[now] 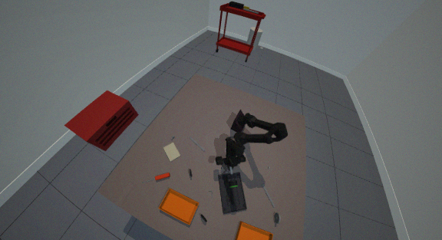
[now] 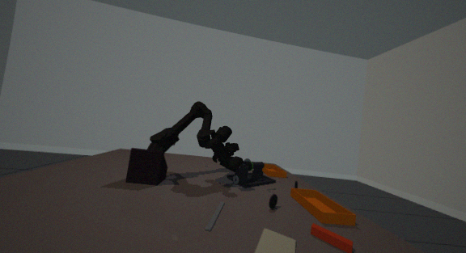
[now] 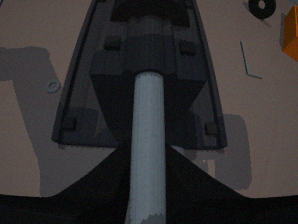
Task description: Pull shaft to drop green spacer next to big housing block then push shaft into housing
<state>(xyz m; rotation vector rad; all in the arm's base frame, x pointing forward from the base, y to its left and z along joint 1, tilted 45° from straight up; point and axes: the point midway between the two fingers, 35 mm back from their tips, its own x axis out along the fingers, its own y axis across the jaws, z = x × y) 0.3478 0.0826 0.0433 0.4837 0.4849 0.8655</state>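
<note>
The pale grey shaft lies 20 mm ahead of my gripper tip, 20 mm to the left of it and 20 mm above it. Also, from my gripper tip: green spacer 80 mm ahead, 60 mm to the left, 20 mm above; then beige card 90 mm ahead, 420 mm to the right, 50 mm below.
</note>
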